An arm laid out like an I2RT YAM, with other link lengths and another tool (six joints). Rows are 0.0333 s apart.
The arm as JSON. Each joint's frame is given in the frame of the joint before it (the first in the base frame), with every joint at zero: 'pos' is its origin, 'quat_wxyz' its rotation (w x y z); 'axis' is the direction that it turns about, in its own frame. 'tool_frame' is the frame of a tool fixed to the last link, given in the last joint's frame.
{
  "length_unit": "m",
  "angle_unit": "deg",
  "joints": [
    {
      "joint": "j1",
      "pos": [
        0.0,
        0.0,
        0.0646
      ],
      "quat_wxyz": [
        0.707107,
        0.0,
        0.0,
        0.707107
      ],
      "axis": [
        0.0,
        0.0,
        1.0
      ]
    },
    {
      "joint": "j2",
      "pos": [
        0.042,
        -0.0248,
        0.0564
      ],
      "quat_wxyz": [
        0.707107,
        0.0,
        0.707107,
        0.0
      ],
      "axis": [
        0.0,
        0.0,
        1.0
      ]
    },
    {
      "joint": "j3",
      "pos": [
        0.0,
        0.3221,
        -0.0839
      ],
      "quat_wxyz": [
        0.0,
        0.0,
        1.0,
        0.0
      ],
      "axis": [
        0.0,
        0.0,
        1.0
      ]
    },
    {
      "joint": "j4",
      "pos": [
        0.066,
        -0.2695,
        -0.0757
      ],
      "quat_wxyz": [
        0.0,
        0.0,
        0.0,
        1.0
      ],
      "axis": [
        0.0,
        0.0,
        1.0
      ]
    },
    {
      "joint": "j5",
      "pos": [
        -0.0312,
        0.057,
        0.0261
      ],
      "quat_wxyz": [
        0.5,
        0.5,
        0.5,
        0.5
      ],
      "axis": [
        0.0,
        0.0,
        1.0
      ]
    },
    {
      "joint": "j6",
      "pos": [
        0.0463,
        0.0,
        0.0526
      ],
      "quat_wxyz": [
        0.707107,
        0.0,
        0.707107,
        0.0
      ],
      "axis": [
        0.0,
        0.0,
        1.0
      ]
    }
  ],
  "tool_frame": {
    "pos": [
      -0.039,
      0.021,
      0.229
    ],
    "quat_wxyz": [
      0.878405,
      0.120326,
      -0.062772,
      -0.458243
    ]
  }
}
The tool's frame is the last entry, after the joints.
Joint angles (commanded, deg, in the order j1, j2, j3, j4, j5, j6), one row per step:
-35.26, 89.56, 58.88, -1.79, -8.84, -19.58
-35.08, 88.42, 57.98, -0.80, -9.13, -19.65
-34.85, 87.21, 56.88, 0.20, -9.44, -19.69
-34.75, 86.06, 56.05, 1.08, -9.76, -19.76
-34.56, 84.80, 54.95, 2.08, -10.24, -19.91
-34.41, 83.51, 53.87, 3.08, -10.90, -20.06
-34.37, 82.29, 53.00, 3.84, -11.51, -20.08
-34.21, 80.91, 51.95, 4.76, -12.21, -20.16
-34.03, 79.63, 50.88, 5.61, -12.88, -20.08
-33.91, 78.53, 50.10, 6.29, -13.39, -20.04
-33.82, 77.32, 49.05, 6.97, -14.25, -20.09
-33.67, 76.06, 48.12, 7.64, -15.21, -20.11
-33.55, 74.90, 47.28, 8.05, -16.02, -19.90
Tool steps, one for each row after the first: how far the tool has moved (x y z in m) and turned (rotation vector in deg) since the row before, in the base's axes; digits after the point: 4 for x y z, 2 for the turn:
0.0006, 0.0033, 0.0066, -0.64, -1.07, 0.46
-0.0001, 0.0045, 0.0054, -0.54, -0.99, 0.52
0.0000, 0.0030, 0.0067, -0.61, -1.05, 0.41
-0.0001, 0.0049, 0.0058, -0.59, -1.03, 0.68
0.0001, 0.0054, 0.0062, -0.56, -1.12, 0.80
-0.0005, 0.0043, 0.0063, -0.42, -1.06, 0.60
-0.0002, 0.0060, 0.0067, -0.53, -1.17, 0.83
-0.0005, 0.0063, 0.0051, -0.30, -1.05, 0.76
-0.0005, 0.0046, 0.0054, -0.36, -0.95, 0.58
-0.0010, 0.0066, 0.0038, -0.25, -0.86, 0.91
-0.0003, 0.0073, 0.0052, -0.29, -1.02, 1.05
-0.0011, 0.0068, 0.0037, 0.02, -0.82, 0.81

